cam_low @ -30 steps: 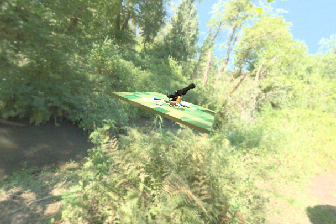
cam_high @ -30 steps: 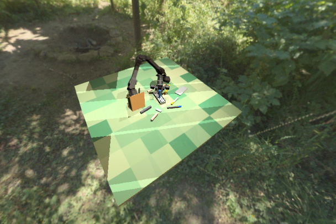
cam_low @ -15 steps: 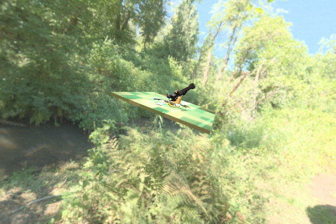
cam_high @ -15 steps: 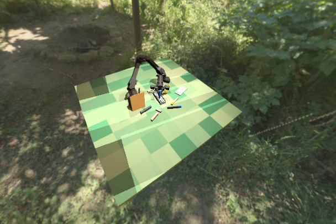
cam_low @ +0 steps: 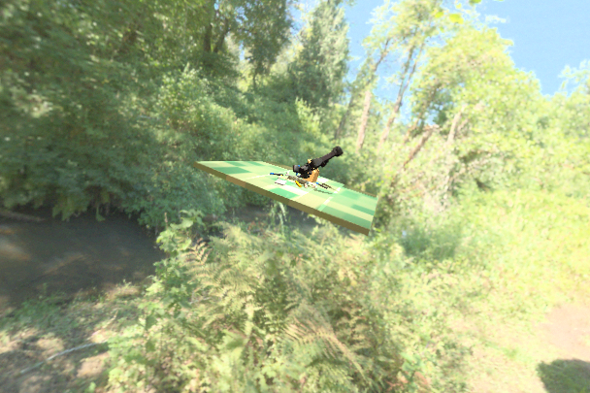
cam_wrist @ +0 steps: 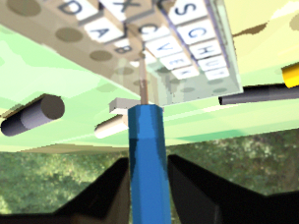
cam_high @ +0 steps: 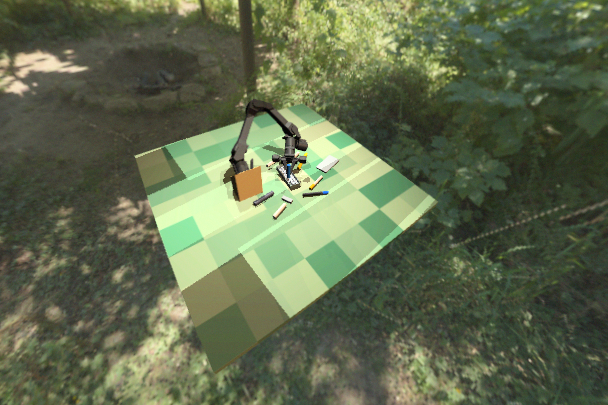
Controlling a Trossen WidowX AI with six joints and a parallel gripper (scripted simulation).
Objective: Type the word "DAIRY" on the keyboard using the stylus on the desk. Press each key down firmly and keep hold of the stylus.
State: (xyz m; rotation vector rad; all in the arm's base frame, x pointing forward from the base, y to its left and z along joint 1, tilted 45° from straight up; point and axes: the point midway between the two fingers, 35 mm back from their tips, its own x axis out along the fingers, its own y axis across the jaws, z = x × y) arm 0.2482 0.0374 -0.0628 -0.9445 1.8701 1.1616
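My gripper tip is now 160 mm short of the yellow pen, 120 mm to the right of it and 60 mm above it. Round my gripper tip: grey pad: 290 mm ahead, 30 mm to the left, 70 mm below; then blue stylus: 10 mm below; then dark cylinder: 170 mm behind, 50 mm to the right, 60 mm below.
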